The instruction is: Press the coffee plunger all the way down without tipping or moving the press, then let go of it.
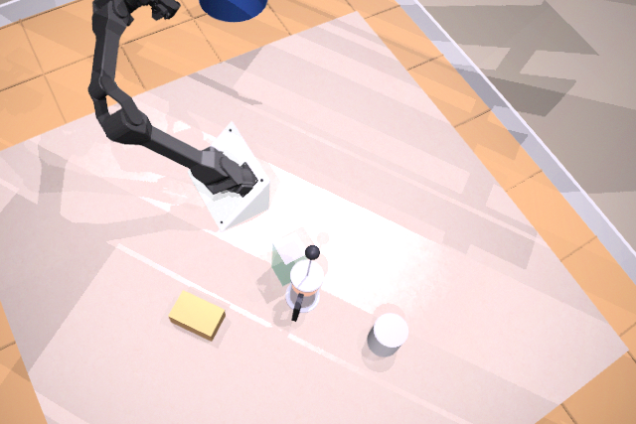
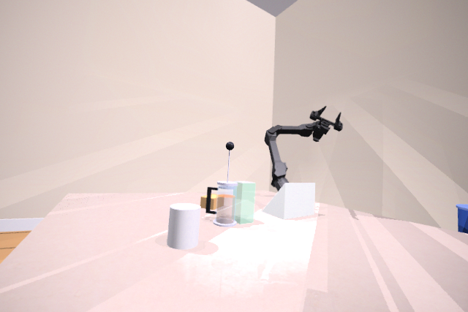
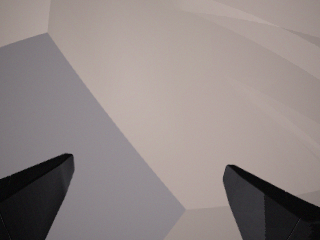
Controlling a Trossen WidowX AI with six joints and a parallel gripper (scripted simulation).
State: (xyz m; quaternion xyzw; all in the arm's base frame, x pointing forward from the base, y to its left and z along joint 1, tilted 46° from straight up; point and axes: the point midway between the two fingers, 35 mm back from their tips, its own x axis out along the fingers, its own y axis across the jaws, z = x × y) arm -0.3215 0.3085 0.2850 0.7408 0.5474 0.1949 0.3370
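The coffee press lies 640 mm ahead of my gripper tip, 60 mm to the right of it and 400 mm below it. Round my gripper tip: green block 550 mm ahead, 40 mm to the right, 460 mm below.
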